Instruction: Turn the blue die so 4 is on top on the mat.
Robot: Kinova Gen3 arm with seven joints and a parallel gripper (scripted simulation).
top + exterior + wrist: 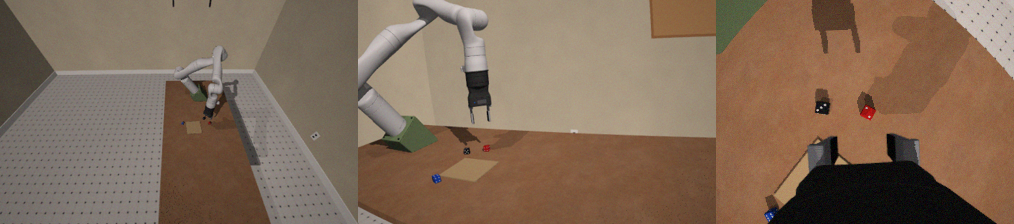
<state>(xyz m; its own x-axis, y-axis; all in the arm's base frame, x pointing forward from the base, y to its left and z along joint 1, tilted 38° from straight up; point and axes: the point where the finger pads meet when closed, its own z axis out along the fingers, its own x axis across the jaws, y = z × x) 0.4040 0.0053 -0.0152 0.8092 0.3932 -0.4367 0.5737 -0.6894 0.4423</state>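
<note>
Now: the blue die 6 cm behind my hand, 22 cm to the right of it and 13 cm below it. Round my hand: red die 1 cm behind, 4 cm to the left, 13 cm below; tan mat 12 cm to the right, 14 cm below; black die 8 cm behind, 13 cm below.
</note>
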